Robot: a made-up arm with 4 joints.
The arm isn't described. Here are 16 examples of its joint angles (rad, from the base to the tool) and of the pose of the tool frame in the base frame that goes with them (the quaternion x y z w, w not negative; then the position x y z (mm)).
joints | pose
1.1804 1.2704 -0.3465 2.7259 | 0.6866 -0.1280 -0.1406 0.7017 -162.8 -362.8 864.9
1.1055 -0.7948 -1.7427 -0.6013 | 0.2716 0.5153 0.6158 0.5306 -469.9 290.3 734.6
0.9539 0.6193 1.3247 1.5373 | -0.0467 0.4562 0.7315 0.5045 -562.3 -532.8 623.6
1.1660 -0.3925 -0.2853 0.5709 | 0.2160 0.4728 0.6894 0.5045 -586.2 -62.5 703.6
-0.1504 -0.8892 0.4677 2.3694 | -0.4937 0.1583 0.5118 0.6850 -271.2 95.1 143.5
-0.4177 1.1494 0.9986 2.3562 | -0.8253 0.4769 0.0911 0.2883 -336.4 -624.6 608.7
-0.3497 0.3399 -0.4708 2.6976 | 0.7800 -0.5907 0.1780 0.1051 -264.9 -307.0 419.5
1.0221 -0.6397 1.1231 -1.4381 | 0.7006 -0.5802 -0.3383 0.2410 -778.5 -23.7 514.8
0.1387 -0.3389 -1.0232 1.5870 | -0.6940 0.5567 0.4062 0.2084 -400.5 -23.8 379.8
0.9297 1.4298 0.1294 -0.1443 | -0.0784 0.6212 0.6920 0.3593 -198.4 -368.5 892.9
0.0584 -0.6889 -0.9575 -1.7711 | 0.5921 -0.3465 0.4594 0.5642 -362.9 79.6 475.3
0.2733 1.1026 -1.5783 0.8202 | 0.6973 -0.6622 -0.0339 0.2721 -412.6 -347.7 526.3
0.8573 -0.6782 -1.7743 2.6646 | 0.7408 -0.3785 -0.2191 0.5098 -463.0 187.7 653.4
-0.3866 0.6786 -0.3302 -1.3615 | 0.0612 -0.1888 0.6543 0.7297 -298.1 -295.3 502.1
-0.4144 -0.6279 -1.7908 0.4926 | -0.6354 0.3881 0.3836 0.5463 -221.7 216.2 311.3
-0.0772 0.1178 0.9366 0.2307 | 0.1638 -0.2493 0.6795 0.6703 -331.8 -343.5 238.2
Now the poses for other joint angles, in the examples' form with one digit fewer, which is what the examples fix.
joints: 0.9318 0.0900 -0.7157 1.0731
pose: -0.350 0.617 0.695 0.111 -542 -174 634
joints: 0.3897 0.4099 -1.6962 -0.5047
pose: -0.401 0.612 0.542 0.413 -505 -117 365
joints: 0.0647 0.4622 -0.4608 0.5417
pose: -0.482 0.454 0.568 0.489 -380 -280 444
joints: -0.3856 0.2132 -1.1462 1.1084
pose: -0.754 0.566 0.158 0.292 -228 -151 311
